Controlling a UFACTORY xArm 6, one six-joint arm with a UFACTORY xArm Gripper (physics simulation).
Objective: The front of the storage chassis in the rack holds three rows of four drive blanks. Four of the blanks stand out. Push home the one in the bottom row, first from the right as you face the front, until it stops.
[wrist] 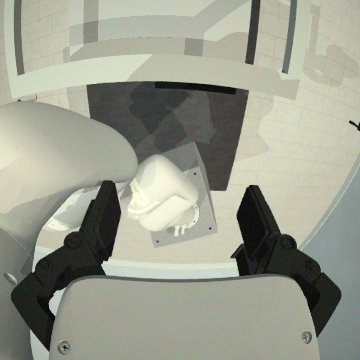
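Pixels of known places: gripper, fingertip midpoint: (180,198); arm's base, link origin: (183,212).
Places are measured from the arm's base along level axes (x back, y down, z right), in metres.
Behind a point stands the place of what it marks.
My gripper (180,198) @[x -0.457, y -0.417, z -0.122 m] is open, with nothing between its two black fingers. It hangs high, with the arm's own base below and beyond the fingers. A pale open frame (50,79) @[x -0.488, y -0.229, z -0.338 m], apparently the rack, crosses the top of the wrist view, ahead of the fingertips and well apart from them. A thin black strip (195,88) @[x -0.462, y 0.001, z -0.073 m] shows under its near rail; I cannot tell whether it is part of the chassis. The chassis front, its rows of drive blanks and the bottom-row blank first from the right cannot be made out in this view.
A dark mat (227,150) @[x -0.130, y 0.362, z 0.226 m] lies between the frame and the arm's base. The arm's large white link (65,145) @[x -0.486, y -0.419, z -0.196 m] fills the left side. Its white base joint (167,187) stands on a grey block (167,239) @[x 0.099, y -0.070, z -0.046 m]. A small black object (354,125) shows at the right edge.
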